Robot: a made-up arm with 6 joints.
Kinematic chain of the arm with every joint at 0, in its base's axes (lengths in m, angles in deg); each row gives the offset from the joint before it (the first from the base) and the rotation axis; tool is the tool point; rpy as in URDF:
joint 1: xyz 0 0 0.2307 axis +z
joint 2: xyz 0 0 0 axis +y
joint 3: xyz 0.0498 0 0.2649 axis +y
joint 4: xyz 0.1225 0 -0.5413 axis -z
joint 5: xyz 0 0 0 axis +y
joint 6: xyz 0.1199 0 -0.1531 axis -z
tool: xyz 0 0 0 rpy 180 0 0
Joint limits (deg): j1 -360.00..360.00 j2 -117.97..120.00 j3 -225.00..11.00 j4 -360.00..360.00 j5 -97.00..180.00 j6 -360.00..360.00
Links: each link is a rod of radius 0.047 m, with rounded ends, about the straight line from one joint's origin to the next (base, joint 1, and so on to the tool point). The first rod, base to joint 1, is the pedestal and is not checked.
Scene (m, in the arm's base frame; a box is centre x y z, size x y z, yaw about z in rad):
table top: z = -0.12
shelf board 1: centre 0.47 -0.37 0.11 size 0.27 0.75 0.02 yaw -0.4
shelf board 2: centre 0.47 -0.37 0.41 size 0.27 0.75 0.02 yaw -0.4
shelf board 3: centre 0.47 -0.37 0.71 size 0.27 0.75 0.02 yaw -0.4
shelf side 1: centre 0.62 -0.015 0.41 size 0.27 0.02 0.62 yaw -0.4
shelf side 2: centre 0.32 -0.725 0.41 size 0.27 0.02 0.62 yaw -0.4
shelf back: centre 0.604 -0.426 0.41 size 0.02 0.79 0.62 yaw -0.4
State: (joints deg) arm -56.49 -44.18 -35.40 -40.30 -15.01 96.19
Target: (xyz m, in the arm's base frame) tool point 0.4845 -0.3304 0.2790
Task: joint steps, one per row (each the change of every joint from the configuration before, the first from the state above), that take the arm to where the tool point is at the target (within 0.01 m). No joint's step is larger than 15 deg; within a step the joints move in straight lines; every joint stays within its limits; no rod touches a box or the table.
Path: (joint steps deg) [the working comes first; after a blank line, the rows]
Joints at the target: -44.61 -31.44 -22.51 -44.04 -12.92 96.19
Straight joint move there: touches shelf board 2.

1: -6.63 -9.08 7.79 1.11 -10.23 0.00
2: -6.63 -9.08 7.78 1.10 -10.24 0.00
3: -6.63 -9.08 7.79 1.11 -10.23 0.00
4: 6.13 8.59 10.12 -4.48 -14.06 0.00
5: 6.14 8.60 10.12 -4.48 -14.06 0.00
6: 3.90 4.55 -6.14 0.38 12.18 0.00
7: 3.90 4.56 -6.15 0.38 12.18 0.00
8: 3.90 4.56 -6.14 0.38 12.19 0.00
9: 3.90 4.56 -6.14 0.38 12.18 0.00
10: 3.90 4.56 -6.14 0.38 12.18 0.00

